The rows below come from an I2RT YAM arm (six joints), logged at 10 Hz.
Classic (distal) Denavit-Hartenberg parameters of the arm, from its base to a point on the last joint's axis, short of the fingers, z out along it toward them. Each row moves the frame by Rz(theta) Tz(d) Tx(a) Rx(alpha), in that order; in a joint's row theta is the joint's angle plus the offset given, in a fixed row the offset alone. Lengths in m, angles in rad.
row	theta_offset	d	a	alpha
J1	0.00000	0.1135	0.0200	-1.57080
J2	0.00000	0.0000	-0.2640	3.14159
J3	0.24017	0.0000	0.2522	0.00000
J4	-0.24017	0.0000	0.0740	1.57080
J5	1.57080	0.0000	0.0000	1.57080
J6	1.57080	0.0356	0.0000	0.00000
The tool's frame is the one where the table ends.
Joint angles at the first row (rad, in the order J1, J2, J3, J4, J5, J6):
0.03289, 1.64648, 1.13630, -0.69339, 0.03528, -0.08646
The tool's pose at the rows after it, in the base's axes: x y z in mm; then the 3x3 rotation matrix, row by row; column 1 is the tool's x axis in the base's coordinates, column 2 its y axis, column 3 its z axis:
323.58 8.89 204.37; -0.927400 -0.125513 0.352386; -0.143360 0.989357 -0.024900; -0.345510 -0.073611 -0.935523
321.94 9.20 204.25; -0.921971 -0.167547 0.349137; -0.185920 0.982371 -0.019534; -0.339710 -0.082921 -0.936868
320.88 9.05 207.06; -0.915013 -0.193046 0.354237; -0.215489 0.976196 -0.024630; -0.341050 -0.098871 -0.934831
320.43 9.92 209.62; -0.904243 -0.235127 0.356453; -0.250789 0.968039 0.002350; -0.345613 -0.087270 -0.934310
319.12 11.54 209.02; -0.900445 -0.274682 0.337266; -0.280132 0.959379 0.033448; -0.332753 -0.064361 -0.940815
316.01 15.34 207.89; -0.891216 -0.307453 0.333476; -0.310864 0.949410 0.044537; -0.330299 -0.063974 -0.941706
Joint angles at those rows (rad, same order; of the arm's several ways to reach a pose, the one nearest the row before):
0.03142, 1.65708, 1.13744, -0.69181, 0.03596, -0.11448
0.03196, 1.65229, 1.13227, -0.69481, 0.03068, -0.15709
0.03219, 1.64359, 1.13354, -0.69946, 0.03602, -0.18715
0.03195, 1.63832, 1.13799, -0.70610, 0.00903, -0.22365
0.03368, 1.64091, 1.14130, -0.72609, -0.02208, -0.25239
0.04519, 1.63217, 1.12775, -0.72446, -0.02944, -0.27382

